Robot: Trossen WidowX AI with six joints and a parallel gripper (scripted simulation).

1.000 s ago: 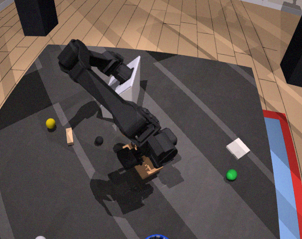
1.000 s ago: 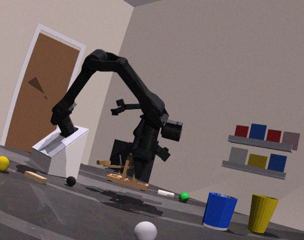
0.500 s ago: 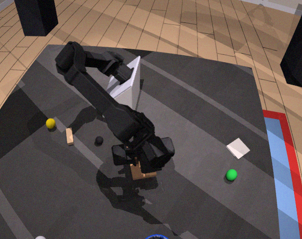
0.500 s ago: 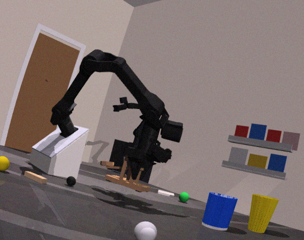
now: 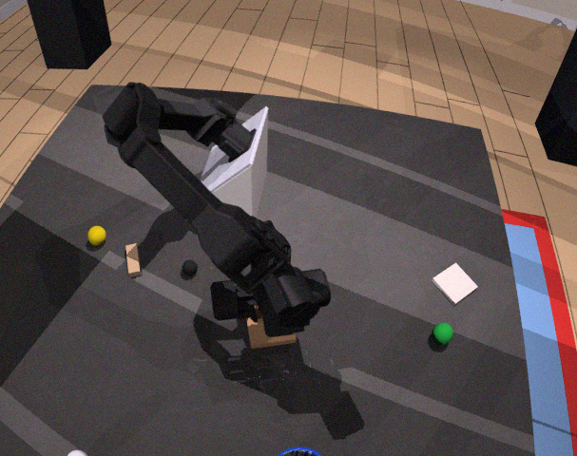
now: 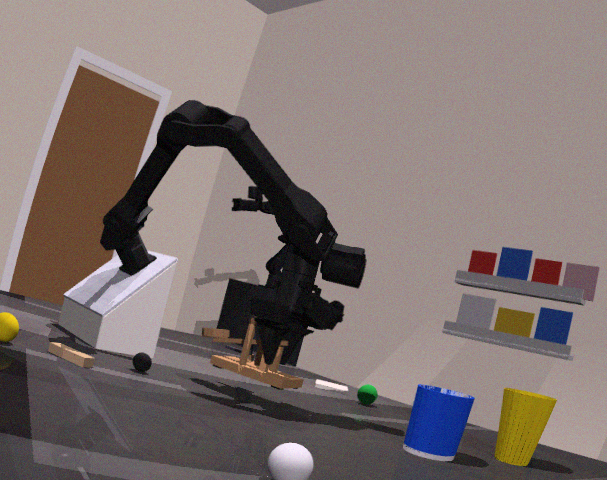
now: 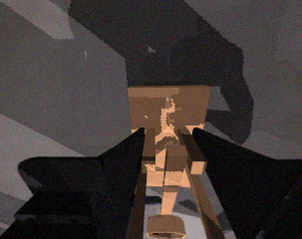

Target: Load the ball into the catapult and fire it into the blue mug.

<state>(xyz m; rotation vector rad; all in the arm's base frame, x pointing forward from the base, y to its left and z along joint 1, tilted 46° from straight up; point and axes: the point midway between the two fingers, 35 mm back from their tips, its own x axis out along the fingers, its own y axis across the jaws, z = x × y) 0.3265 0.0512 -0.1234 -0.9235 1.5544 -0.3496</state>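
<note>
My gripper tip is now 50 mm below the catapult upright frame, 40 mm past it and 20 mm to the left of it. Round my gripper tip: blue mug 270 mm ahead, 100 mm to the left, 40 mm below; black ball 190 mm to the right, 110 mm behind, 50 mm below; green ball 330 mm to the left, 50 mm below, 50 mm behind.
</note>
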